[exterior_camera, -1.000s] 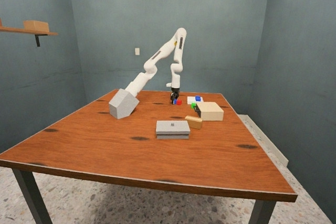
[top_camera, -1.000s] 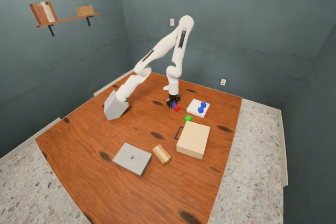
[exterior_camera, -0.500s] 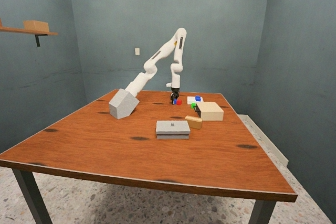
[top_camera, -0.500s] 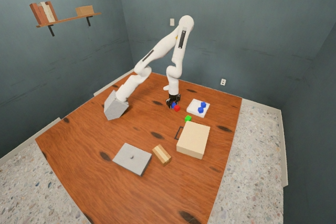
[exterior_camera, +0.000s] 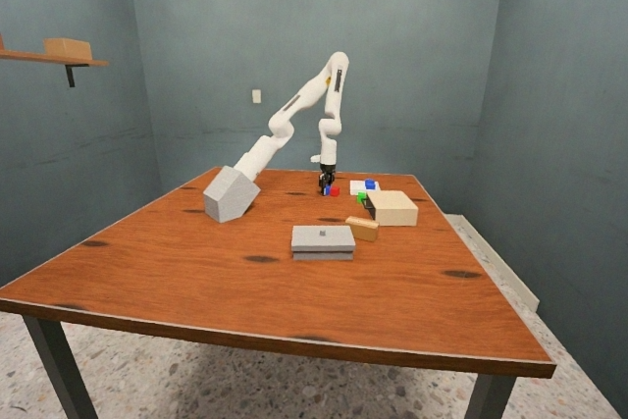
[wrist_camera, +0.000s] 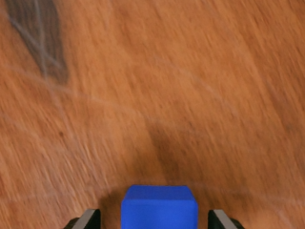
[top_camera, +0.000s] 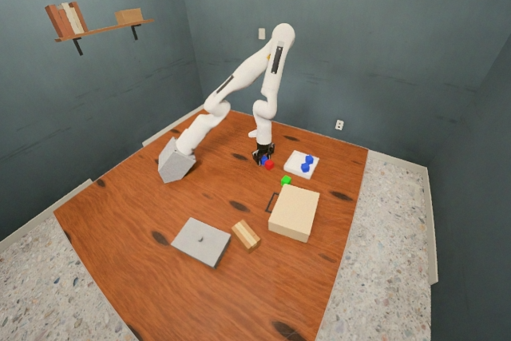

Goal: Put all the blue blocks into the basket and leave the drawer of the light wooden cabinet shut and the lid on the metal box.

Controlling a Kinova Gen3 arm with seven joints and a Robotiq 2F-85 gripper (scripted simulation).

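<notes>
My gripper is now 4 cm short of the red block. Also, from my hand: white basket (16 cm ahead, 13 cm to the left, 1 cm below); then light wooden cabinet (33 cm ahead, 13 cm to the right, 2 cm above); then green block (19 cm ahead, 2 cm to the right).
</notes>
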